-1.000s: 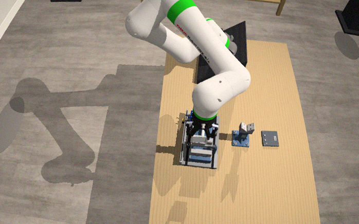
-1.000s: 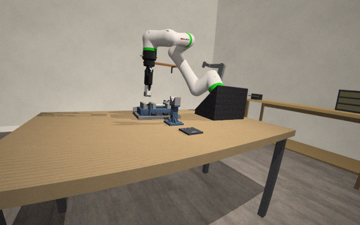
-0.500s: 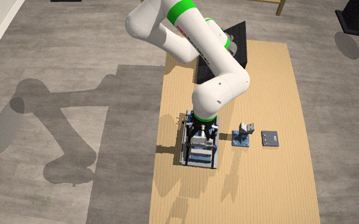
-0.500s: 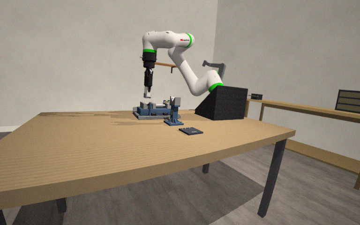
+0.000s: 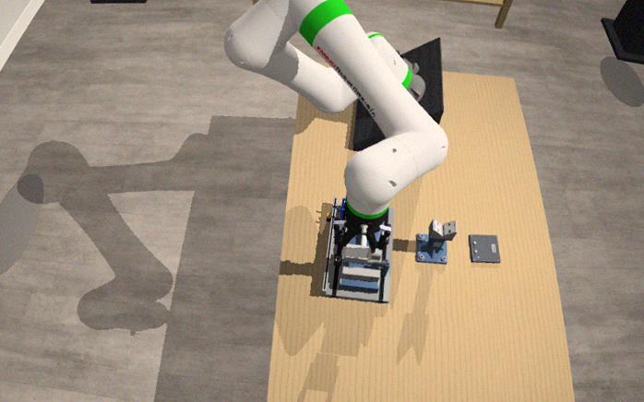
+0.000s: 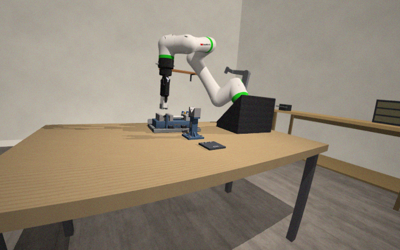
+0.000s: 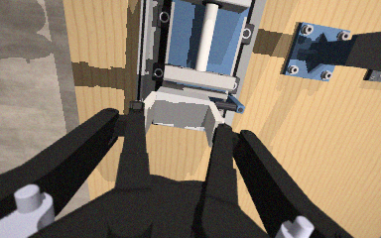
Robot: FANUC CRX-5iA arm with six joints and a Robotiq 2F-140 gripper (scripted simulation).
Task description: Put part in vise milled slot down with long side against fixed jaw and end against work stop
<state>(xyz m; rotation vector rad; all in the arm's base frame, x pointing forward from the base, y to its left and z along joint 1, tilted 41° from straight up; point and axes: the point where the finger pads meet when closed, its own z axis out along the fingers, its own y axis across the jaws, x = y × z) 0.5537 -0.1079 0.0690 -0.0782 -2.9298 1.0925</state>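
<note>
The part is 30 mm below my hand. The rest, counted from my hand: white cylinder rod: 80 mm behind, 20 mm to the left, 90 mm below; moving jaw: 30 mm behind, 20 mm to the left, 90 mm below; work stop: 70 mm to the left, 80 mm below.
</note>
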